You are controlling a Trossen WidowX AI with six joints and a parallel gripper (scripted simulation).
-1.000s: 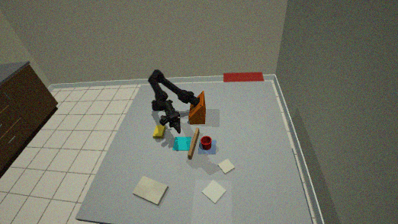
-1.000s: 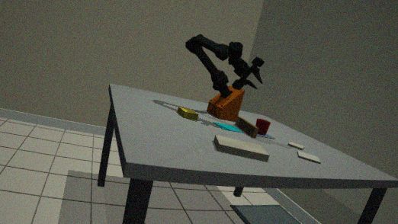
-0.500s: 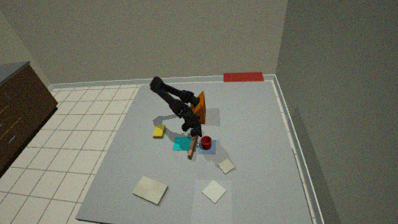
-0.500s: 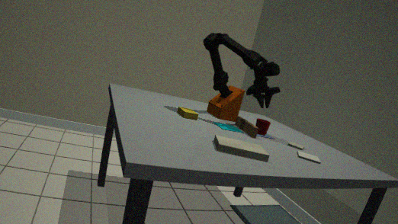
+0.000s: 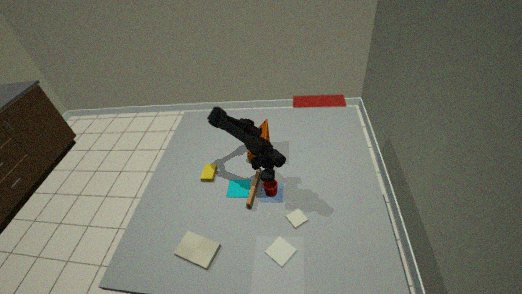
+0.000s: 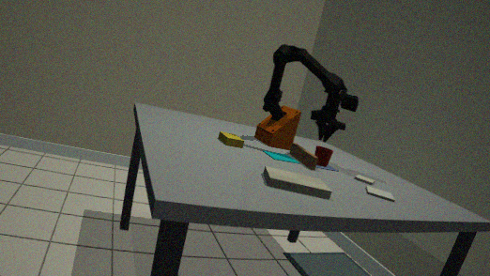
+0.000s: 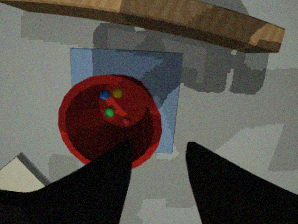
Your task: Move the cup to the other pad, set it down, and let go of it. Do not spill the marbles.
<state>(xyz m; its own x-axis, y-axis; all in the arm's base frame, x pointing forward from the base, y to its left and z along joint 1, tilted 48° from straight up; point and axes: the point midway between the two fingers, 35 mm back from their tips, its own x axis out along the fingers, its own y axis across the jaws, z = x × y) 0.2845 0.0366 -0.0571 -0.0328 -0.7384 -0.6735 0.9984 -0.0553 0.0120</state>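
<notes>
Now: the red cup 60 mm below my gripper tip and 30 mm ahead of it. Also, from my gripper tip: green marble (80 mm below, 50 mm ahead, 10 mm to the left); then blue pad (110 mm below, 30 mm ahead); then wooden bar (90 mm to the right, 80 mm below, 20 mm ahead).
</notes>
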